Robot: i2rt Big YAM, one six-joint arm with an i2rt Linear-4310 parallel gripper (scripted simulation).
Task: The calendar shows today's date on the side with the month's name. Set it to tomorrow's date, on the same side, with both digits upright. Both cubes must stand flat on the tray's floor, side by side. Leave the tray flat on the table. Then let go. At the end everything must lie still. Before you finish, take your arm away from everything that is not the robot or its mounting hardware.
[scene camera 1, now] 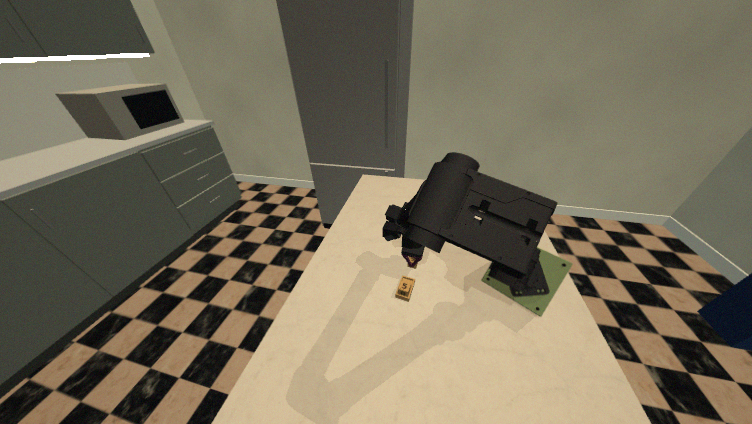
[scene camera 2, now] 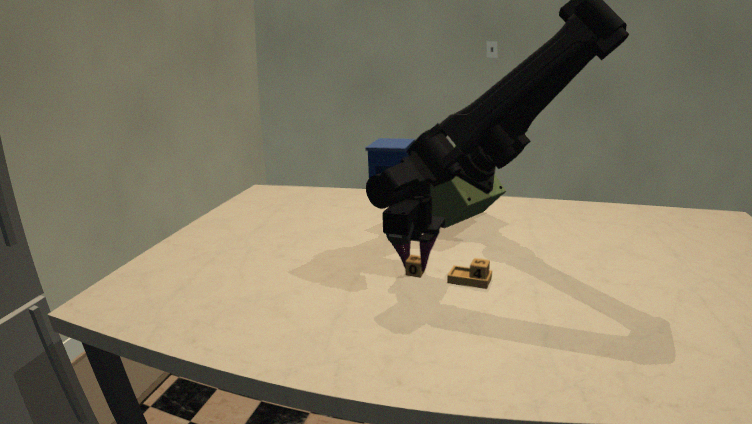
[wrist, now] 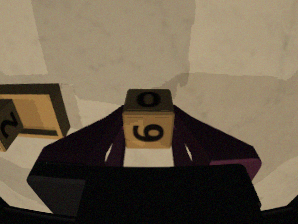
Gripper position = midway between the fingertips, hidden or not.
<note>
I see my gripper (scene camera 2: 415,268) and a wooden digit cube (wrist: 148,115).
My gripper is seen too in the wrist view (wrist: 148,112).
</note>
